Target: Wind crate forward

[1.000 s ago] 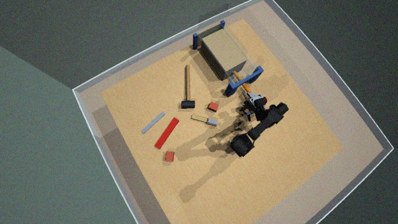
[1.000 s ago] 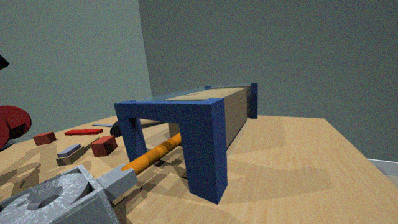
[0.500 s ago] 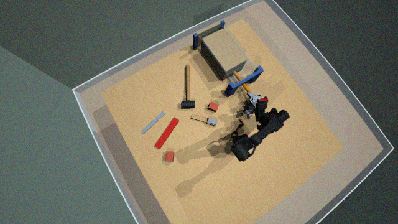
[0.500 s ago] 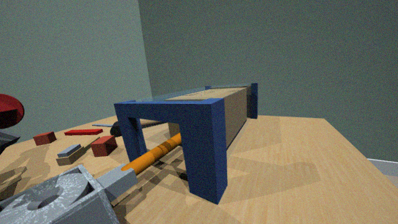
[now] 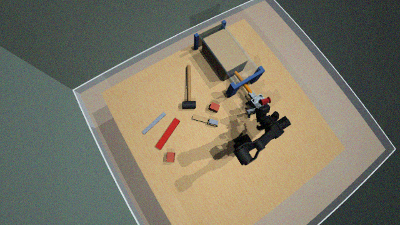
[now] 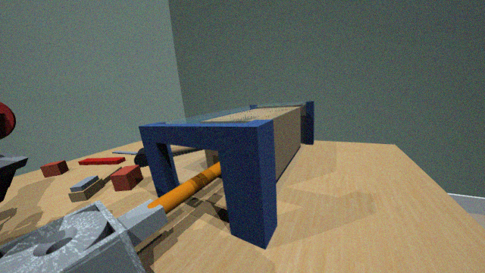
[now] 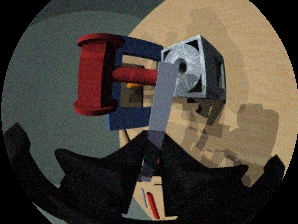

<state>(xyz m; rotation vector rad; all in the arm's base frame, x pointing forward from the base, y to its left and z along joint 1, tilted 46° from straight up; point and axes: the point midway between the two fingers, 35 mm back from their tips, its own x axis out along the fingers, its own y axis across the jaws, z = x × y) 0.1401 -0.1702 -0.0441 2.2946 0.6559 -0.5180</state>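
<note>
Now: the red grip 50 mm to the right of my gripper tip and 40 mm above it. Also, from my gripper tip: brush-like tool 290 mm to the left, 130 mm below, 100 mm ahead; then grey winch 120 mm below, 90 mm to the right, 20 mm ahead; then blue frame 190 mm ahead, 70 mm to the right, 50 mm below.
</note>
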